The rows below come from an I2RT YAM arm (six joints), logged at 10 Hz.
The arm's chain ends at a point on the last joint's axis. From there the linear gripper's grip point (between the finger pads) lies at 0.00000 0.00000 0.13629 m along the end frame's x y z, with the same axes.
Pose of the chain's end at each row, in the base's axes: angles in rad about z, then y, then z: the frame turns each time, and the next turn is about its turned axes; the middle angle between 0 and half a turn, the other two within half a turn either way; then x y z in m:
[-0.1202 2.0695 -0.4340 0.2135 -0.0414 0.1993]
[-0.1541 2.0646 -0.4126 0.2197 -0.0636 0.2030]
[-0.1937 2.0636 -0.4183 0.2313 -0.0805 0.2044]
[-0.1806 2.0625 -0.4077 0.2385 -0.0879 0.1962]
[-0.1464 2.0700 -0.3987 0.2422 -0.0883 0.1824]
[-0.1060 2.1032 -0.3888 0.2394 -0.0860 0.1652]
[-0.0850 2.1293 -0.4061 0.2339 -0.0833 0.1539]
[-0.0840 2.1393 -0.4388 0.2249 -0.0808 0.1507]
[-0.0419 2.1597 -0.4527 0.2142 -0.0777 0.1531]
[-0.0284 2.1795 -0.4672 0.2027 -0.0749 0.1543]
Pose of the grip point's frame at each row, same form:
[-0.1202 2.0695 -0.4340 0.3323 -0.0558 0.1341]
[-0.1541 2.0646 -0.4126 0.3383 -0.0820 0.1384]
[-0.1937 2.0636 -0.4183 0.3491 -0.1036 0.1399]
[-0.1806 2.0625 -0.4077 0.3567 -0.1095 0.1319]
[-0.1464 2.0700 -0.3987 0.3606 -0.1058 0.1172]
[-0.1060 2.1032 -0.3888 0.3562 -0.0984 0.0960]
[-0.0850 2.1293 -0.4061 0.3491 -0.0931 0.0817]
[-0.0840 2.1393 -0.4388 0.3393 -0.0904 0.0773]
[-0.0419 2.1597 -0.4527 0.3274 -0.0824 0.0774]
[-0.0284 2.1795 -0.4672 0.3145 -0.0781 0.0764]

